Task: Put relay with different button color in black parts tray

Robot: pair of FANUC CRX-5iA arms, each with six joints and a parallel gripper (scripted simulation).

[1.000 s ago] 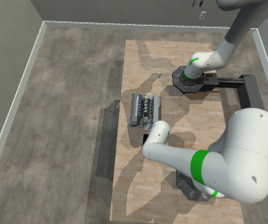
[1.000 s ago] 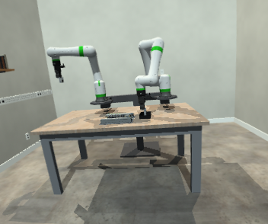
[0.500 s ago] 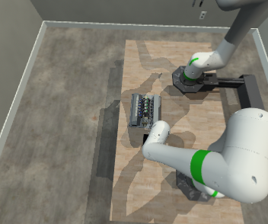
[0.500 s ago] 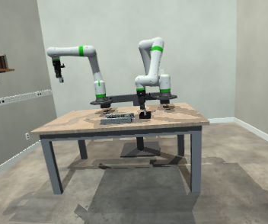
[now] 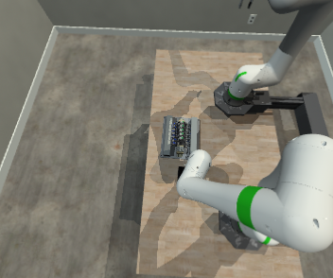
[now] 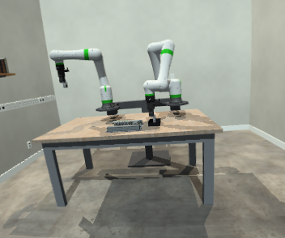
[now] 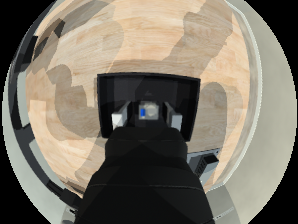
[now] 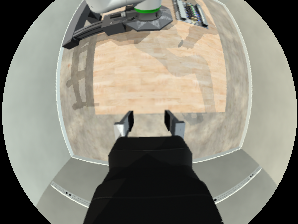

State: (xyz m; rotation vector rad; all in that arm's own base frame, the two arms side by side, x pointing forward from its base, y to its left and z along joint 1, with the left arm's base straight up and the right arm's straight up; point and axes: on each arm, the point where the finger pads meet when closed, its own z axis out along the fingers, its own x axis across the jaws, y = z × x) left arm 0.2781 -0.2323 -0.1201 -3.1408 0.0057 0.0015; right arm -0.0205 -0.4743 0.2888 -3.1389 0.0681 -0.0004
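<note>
My left hand is 2 cm above the black parts tray. Also, from my left hand: relay panel 7 cm ahead, 28 cm to the right, 2 cm below.
</note>
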